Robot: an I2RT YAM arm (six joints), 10 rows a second.
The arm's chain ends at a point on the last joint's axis. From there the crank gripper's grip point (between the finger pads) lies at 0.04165 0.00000 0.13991 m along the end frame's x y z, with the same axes.
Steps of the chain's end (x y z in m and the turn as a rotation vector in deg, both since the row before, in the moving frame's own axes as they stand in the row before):
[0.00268 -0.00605 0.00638 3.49 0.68 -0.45]
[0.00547 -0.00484 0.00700 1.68 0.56 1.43]
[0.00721 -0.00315 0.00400 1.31 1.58 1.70]
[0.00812 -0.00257 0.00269 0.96 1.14 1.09]
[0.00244 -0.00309 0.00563 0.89 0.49 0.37]
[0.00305 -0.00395 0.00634 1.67 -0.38 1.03]
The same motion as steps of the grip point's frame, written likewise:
[0.00430 -0.01489 0.00561 3.49 0.68 -0.45]
[0.00687 -0.00788 0.00654 1.68 0.56 1.43]
[0.01108 -0.00504 0.00278 1.31 1.58 1.70]
[0.01091 -0.00409 0.00182 0.96 1.14 1.09]
[0.00364 -0.00499 0.00525 0.89 0.49 0.37]
[0.00215 -0.00729 0.00656 1.67 -0.38 1.03]

